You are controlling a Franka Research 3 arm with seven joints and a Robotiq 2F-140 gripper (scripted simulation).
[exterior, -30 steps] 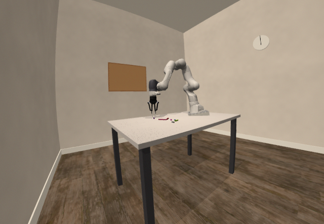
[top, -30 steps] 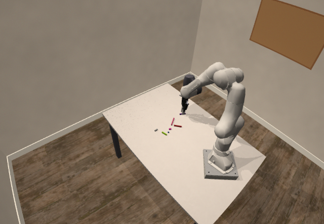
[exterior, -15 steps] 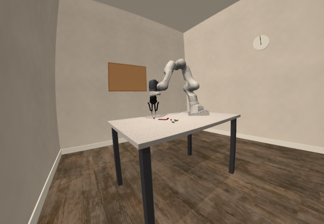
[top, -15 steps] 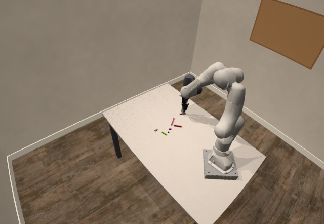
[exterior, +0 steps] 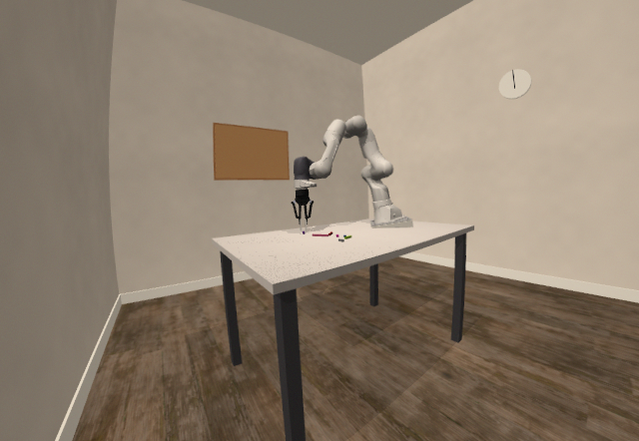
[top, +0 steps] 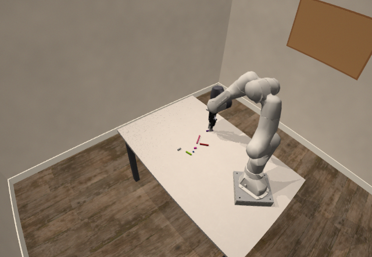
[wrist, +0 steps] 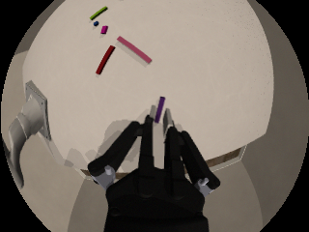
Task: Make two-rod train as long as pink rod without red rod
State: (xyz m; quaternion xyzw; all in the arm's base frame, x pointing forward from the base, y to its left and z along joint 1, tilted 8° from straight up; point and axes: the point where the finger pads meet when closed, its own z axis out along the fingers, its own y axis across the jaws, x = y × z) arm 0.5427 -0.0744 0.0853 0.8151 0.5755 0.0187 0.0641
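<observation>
Right now the purple rod is 5 cm below my hand. Round my hand: red rod (10 cm behind, 13 cm to the left, 5 cm below); then pink rod (3 cm behind, 14 cm to the left, 5 cm below); then magenta rod (10 cm behind, 21 cm to the left, 5 cm below).
</observation>
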